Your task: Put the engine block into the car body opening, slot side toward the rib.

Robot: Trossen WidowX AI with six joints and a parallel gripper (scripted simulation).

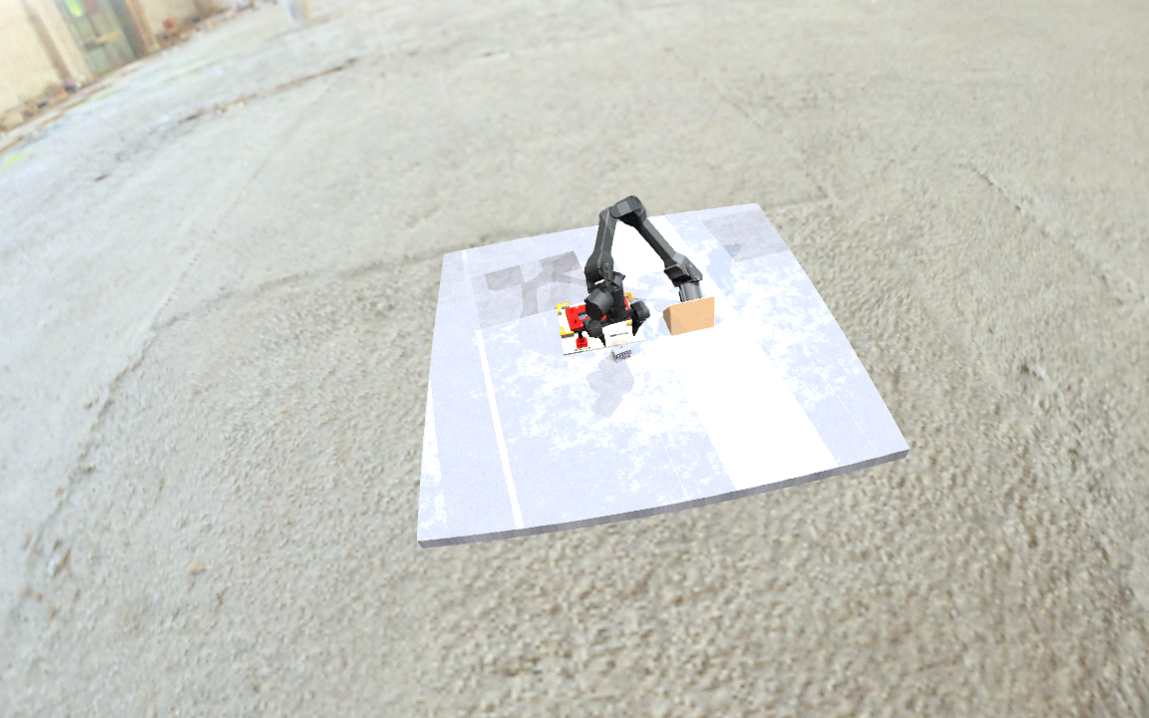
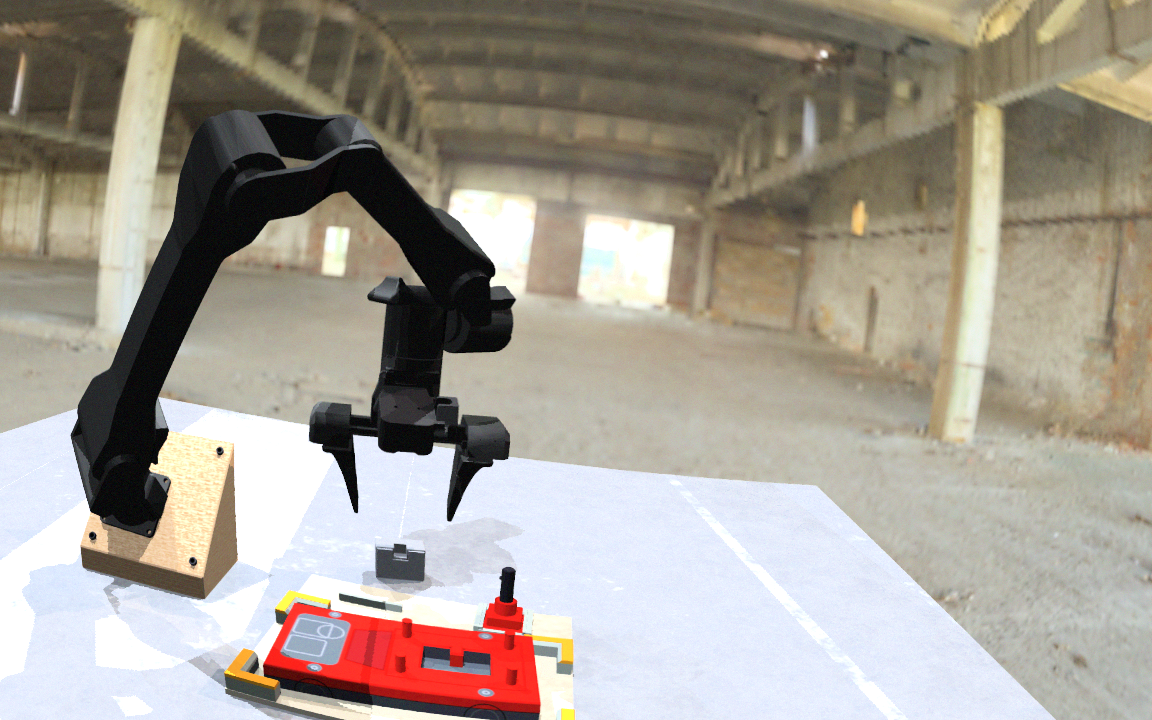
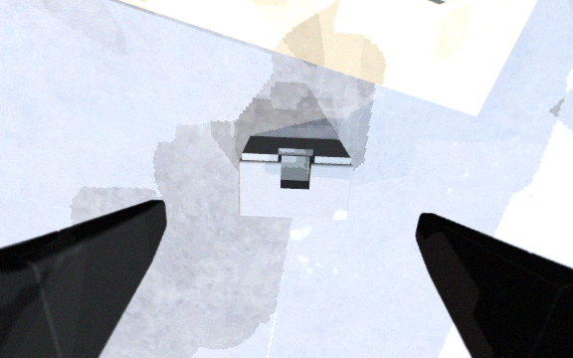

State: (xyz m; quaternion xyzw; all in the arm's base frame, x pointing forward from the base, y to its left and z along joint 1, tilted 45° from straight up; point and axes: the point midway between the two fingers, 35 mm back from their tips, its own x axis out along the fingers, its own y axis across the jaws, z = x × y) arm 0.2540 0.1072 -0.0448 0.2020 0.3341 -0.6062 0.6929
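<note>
The engine block lies 4 cm below my gripper tip. Round my gripper tip: cream base plate 18 cm to the right, 5 cm below, 5 cm ahead.
</note>
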